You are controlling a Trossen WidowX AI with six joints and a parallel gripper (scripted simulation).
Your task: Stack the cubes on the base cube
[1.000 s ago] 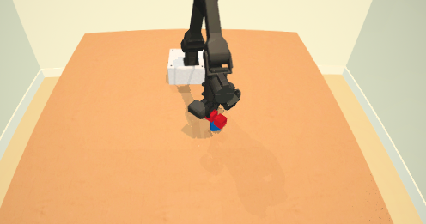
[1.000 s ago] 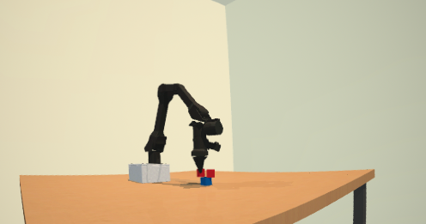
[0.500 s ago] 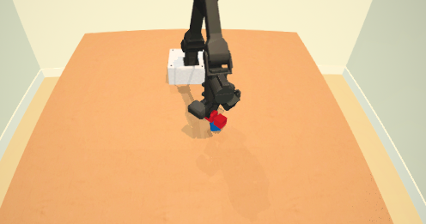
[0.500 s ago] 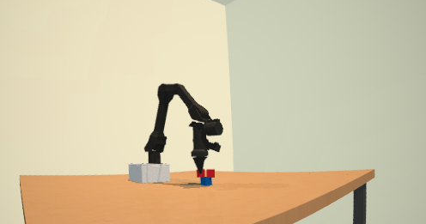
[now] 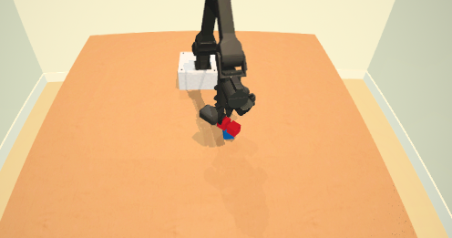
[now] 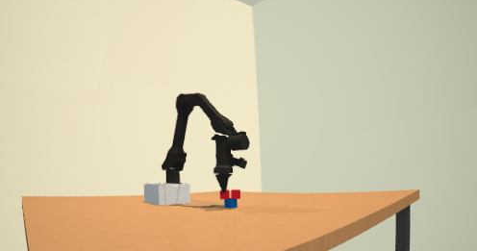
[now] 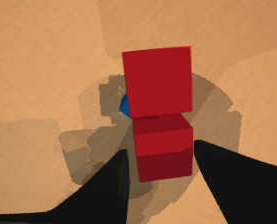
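The blue base cube is 2 cm ahead of my gripper tip, 1 cm to the left of it and 4 cm below it.
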